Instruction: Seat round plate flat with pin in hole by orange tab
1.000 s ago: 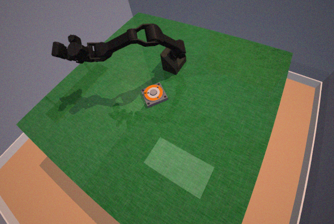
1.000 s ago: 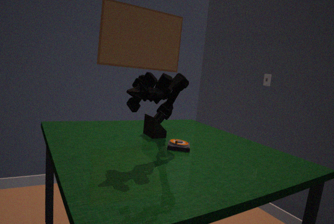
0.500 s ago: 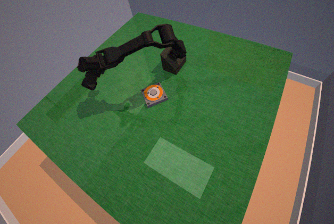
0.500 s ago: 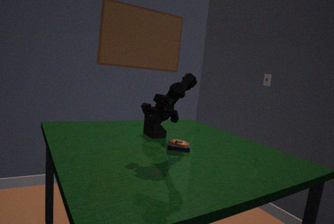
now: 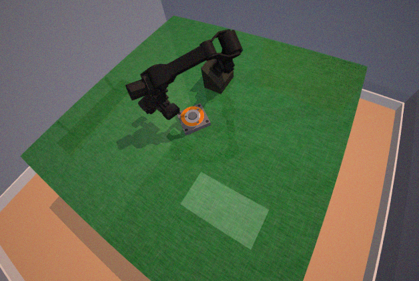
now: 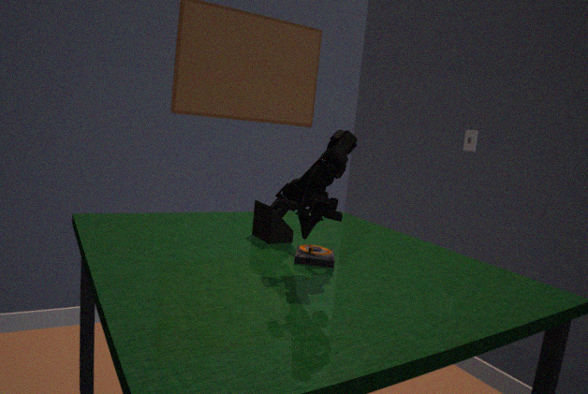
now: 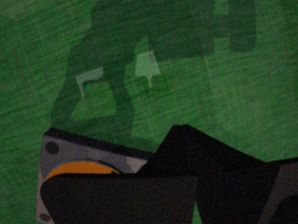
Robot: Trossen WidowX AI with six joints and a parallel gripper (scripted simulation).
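The round plate is 90 mm to the left of my gripper tip, 60 mm below it and 60 mm behind it.
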